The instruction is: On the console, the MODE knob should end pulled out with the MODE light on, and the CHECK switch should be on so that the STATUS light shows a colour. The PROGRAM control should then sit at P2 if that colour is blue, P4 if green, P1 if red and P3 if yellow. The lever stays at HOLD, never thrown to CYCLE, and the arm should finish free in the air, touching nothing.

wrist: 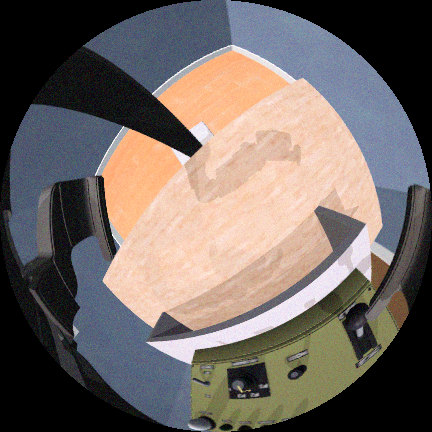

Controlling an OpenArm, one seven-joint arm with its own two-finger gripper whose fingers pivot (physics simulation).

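The green console (320, 350) shows at the bottom right of the wrist view. Its PROGRAM control (239, 385) is a knob on a black plate with P labels; its exact setting is too small to tell. A dark round knob (296, 372) sits right of it; its label is unreadable. A small toggle switch (201, 381) is at the panel's left. The lever (358, 319) has a black ball top in a dark slot at the right, partly beside the right finger. A pale grey dome (201, 424) is at the bottom edge; no lit colour shows. My gripper (216, 240) is open and empty.
A white and dark grey frame (280, 320) stands along the console's far edge. The wooden table (240, 225) lies beyond it, carrying arm shadows. A black arm-like bar (115, 95) crosses the upper left. Several small dark controls (226, 427) show at the bottom edge.
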